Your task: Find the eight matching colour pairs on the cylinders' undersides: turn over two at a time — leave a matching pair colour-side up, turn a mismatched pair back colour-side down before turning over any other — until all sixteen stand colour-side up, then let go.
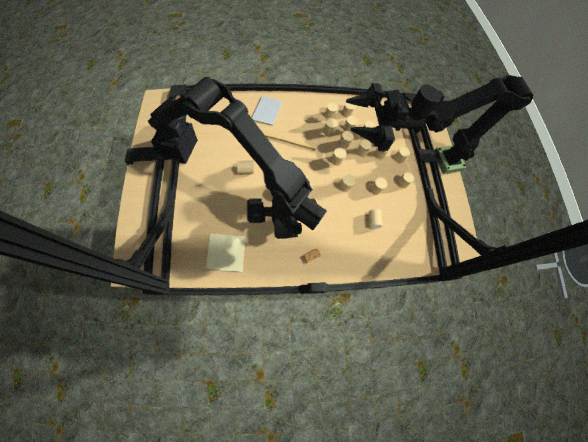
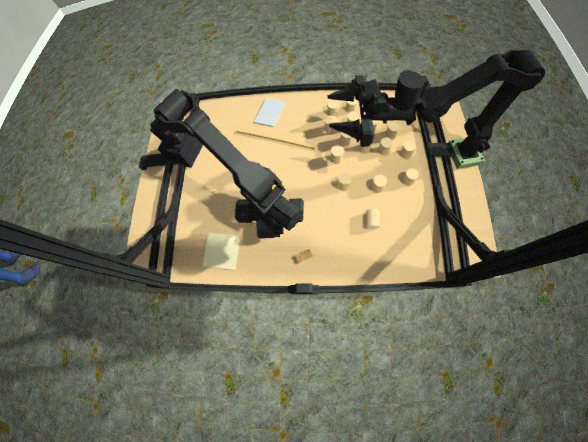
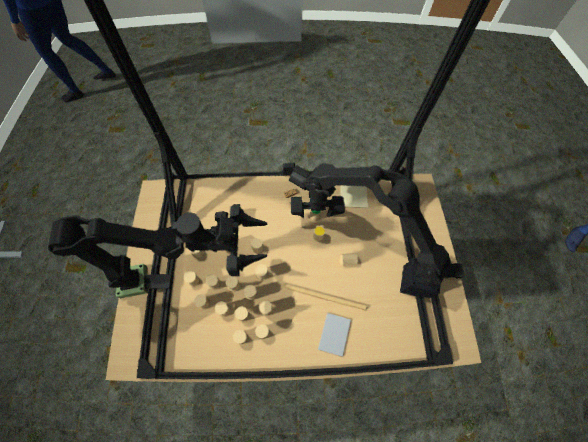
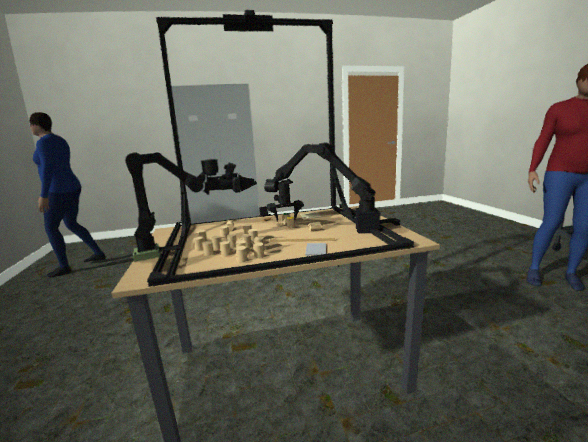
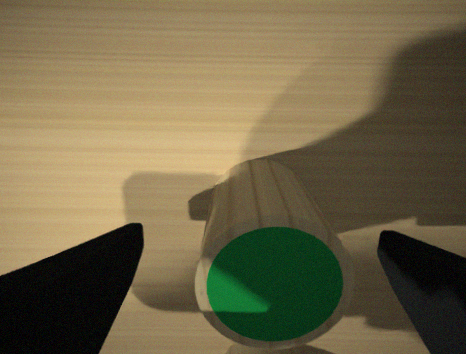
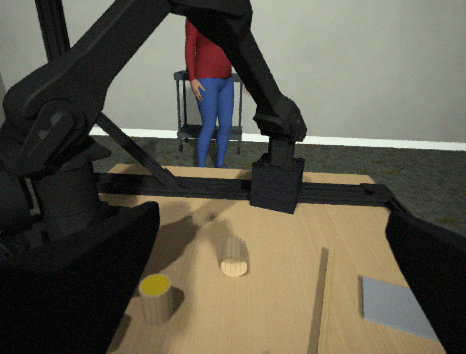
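Where they show: left gripper, fingertip midpoint: (image 3: 315,216) (image 4: 286,221) (image 5: 260,237); right gripper, fingertip midpoint: (image 1: 348,114) (image 2: 328,110) (image 3: 267,239) (image 4: 255,181) (image 6: 271,217); left arm's base, link origin: (image 1: 171,132) (image 2: 175,139) (image 3: 426,274) (image 4: 367,210) (image 6: 279,162); right arm's base, link origin: (image 1: 452,157) (image 2: 467,150) (image 3: 129,279) (image 4: 146,248).
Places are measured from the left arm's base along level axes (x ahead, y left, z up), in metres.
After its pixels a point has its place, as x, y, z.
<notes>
A cylinder (image 5: 275,285) @(0.405, -0.157, -0.045) (image 3: 316,211) @(0.403, -0.149, -0.045) stands with its green face up between the spread fingers of my left gripper (image 5: 260,237) @(0.403, -0.149, -0.083) (image 3: 317,206) @(0.403, -0.149, -0.083), which is open and low over the table. A cylinder with a yellow face up (image 3: 319,232) @(0.373, -0.071, -0.046) (image 6: 156,300) @(0.390, -0.064, -0.051) stands close by. One plain cylinder (image 1: 245,167) @(0.254, -0.025, -0.059) (image 3: 350,259) @(0.247, -0.008, -0.058) (image 6: 234,257) @(0.273, -0.006, -0.057) lies on its side near the left arm base; another (image 1: 375,219) @(0.681, -0.072, -0.057) (image 2: 372,219) @(0.683, -0.072, -0.056) lies at the right. Several cylinders, such as this one (image 3: 241,313) @(0.542, 0.267, -0.046), stand with plain ends up. My right gripper (image 1: 351,115) @(0.500, 0.086, 0.170) (image 3: 266,240) @(0.500, 0.086, 0.170) is open and empty, high above them. The undersides of the standing cylinders are hidden.
A thin wooden stick (image 1: 291,142) @(0.362, 0.129, -0.087) (image 3: 327,296) @(0.293, 0.131, -0.084) and a blue-grey booklet (image 1: 267,110) @(0.242, 0.240, -0.089) (image 3: 335,334) @(0.239, 0.243, -0.089) lie beside the cylinder group. A pale yellow-green sheet (image 1: 220,252) @(0.264, -0.292, -0.093) and a small brown patterned block (image 1: 312,256) @(0.523, -0.228, -0.088) (image 3: 291,193) @(0.517, -0.222, -0.088) lie near the opposite edge. Black rails border the table.
</notes>
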